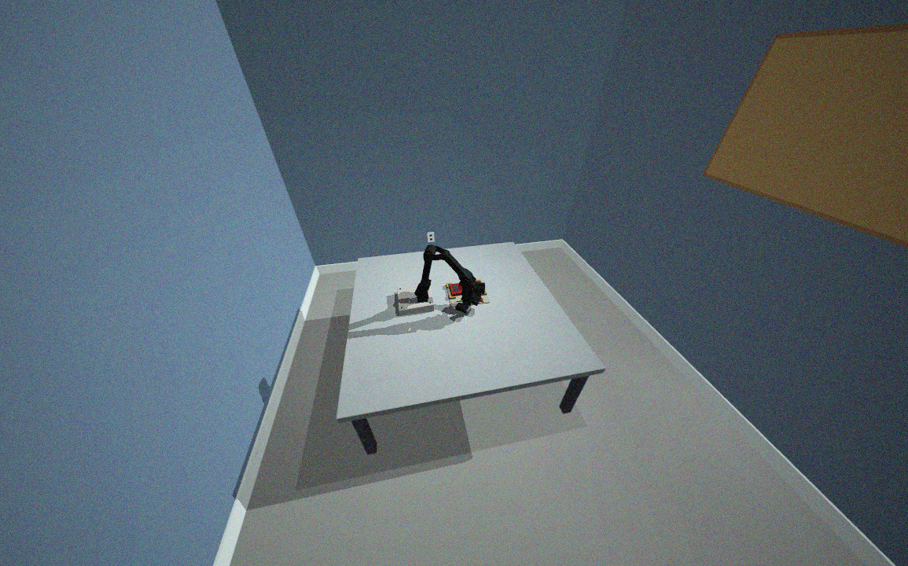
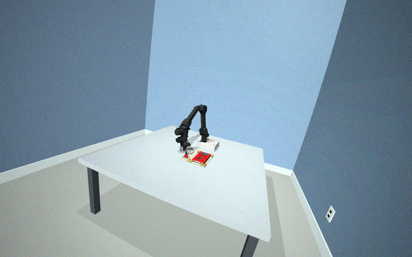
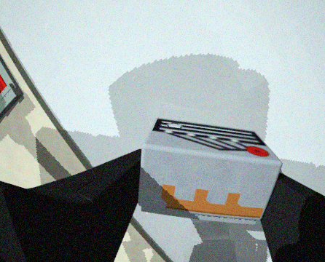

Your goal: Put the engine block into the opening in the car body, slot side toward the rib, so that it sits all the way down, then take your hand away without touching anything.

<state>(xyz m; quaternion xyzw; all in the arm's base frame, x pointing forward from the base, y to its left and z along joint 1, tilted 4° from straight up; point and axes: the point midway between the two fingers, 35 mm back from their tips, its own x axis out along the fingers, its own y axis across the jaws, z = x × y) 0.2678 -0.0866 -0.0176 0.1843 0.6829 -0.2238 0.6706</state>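
Right now my gripper tip is right at the engine block.
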